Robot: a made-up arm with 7 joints.
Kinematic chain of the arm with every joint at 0, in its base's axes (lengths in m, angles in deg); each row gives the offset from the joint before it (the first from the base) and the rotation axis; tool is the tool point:
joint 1: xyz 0 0.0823 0 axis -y
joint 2: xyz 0 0.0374 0 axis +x
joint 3: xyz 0 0 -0.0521 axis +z
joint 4: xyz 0 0 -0.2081 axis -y
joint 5: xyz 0 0 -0.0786 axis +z
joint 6: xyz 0 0 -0.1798 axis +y
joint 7: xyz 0 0 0 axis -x
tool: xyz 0 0 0
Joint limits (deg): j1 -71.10..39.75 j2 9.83..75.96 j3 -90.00..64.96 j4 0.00..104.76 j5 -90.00..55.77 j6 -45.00..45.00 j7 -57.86..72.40
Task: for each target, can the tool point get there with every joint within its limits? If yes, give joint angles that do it. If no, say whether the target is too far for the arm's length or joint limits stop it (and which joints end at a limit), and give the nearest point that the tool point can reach.
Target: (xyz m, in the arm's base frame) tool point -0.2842 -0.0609 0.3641
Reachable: no: joint limits stop it (at a limit: joint 1, joint 2, joint 3, joint 4) | nearest point -0.2215 -0.0933 -0.0759 | short by 0.446 m
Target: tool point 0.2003 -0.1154 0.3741
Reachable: no: joint limits stop it (at a limit: joint 1, joint 2, joint 4) | nearest point 0.3055 0.0393 -0.0206 | short by 0.437 m
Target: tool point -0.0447 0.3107 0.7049
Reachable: no: too far | nearest point 0.0124 0.3581 0.2080 | short by 0.502 m
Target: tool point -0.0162 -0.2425 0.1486
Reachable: no: joint limits stop it (at a limit: joint 1, joint 2, joint 3, joint 4) | nearest point -0.2215 -0.0933 -0.0759 | short by 0.339 m
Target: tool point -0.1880 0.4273 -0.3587
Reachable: yes | joints -40.63 33.42 23.41 22.54 -65.74 9.87 21.70
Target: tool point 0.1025 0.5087 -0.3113
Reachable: yes | joints 1.34 48.16 15.18 22.43 -74.48 -4.95 -46.54
